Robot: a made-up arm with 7 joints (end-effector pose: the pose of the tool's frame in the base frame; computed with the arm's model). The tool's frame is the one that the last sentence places. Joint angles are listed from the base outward.
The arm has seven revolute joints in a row. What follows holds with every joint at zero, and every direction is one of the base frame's. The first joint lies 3 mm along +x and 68.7 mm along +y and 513.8 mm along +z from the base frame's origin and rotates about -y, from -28.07 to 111.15 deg. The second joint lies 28.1 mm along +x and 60.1 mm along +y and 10.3 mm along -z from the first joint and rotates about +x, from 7.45 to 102.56 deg. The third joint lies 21.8 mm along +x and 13.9 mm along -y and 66 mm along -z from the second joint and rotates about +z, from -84.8 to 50.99 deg. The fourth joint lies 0.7 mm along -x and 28.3 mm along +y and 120.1 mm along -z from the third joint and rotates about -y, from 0.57 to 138.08 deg. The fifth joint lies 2.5 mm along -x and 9.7 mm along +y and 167.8 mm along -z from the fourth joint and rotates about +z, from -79.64 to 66.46 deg. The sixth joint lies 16.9 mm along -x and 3.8 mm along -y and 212 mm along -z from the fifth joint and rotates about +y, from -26.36 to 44.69 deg. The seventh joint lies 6.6 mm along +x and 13.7 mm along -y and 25.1 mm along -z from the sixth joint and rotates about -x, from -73.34 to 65.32 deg. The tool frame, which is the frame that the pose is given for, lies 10.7 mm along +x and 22.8 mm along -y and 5 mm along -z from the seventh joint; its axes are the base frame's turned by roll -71.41, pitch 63.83 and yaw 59.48 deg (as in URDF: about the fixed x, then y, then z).
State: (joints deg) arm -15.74 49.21 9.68 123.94 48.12 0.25 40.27
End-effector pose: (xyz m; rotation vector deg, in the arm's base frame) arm 0.3622 0.1201 0.4798 -125.82 29.93 -48.27
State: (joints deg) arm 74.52 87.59 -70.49 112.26 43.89 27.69 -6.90
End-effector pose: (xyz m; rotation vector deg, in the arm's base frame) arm 0.4195 0.1294 0.5799 -79.83 -16.93 -7.50
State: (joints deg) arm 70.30 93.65 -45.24 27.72 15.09 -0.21 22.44
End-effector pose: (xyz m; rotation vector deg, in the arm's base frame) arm 0.1856 0.6743 0.6452 -59.90 -52.54 33.88
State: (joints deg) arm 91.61 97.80 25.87 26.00 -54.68 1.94 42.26
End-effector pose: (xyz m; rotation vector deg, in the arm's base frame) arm -0.1288 0.6699 0.6807 -63.19 -82.98 41.75
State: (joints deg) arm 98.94 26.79 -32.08 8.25 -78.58 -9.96 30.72
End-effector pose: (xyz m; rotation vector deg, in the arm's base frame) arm 0.5142 0.3918 0.6726 -23.64 -1.14 3.64
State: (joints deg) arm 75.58 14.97 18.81 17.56 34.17 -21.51 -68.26
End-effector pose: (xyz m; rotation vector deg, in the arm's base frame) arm 0.5829 0.3379 0.5507 92.01 121.91 -57.50
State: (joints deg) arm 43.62 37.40 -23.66 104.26 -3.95 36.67 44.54
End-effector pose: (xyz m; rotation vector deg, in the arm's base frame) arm 0.4333 0.0566 0.6548 -84.80 14.79 -25.63
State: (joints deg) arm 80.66 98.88 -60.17 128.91 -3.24 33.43 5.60
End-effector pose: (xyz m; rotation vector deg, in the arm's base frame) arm 0.3537 0.1211 0.6739 -30.15 -32.17 -23.74
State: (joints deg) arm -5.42 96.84 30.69 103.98 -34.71 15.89 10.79
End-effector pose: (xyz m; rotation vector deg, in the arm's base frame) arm 0.4134 0.2222 0.6779 3.54 -33.97 -23.15
